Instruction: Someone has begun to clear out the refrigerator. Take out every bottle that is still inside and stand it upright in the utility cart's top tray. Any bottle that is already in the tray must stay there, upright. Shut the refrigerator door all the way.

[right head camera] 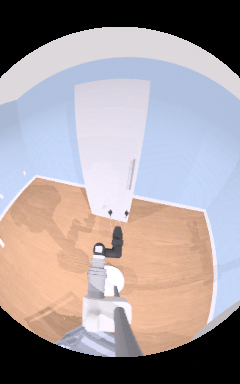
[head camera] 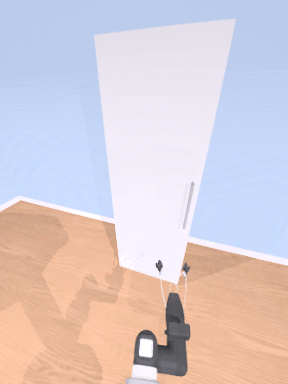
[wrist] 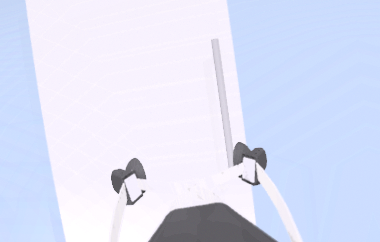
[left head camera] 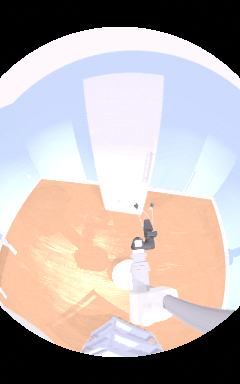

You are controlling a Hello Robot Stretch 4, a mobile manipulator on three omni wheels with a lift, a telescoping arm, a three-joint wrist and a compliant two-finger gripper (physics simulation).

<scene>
One and the same spot on a white refrigerator door: (right head camera: 110, 114) is (head camera: 159, 111).
</scene>
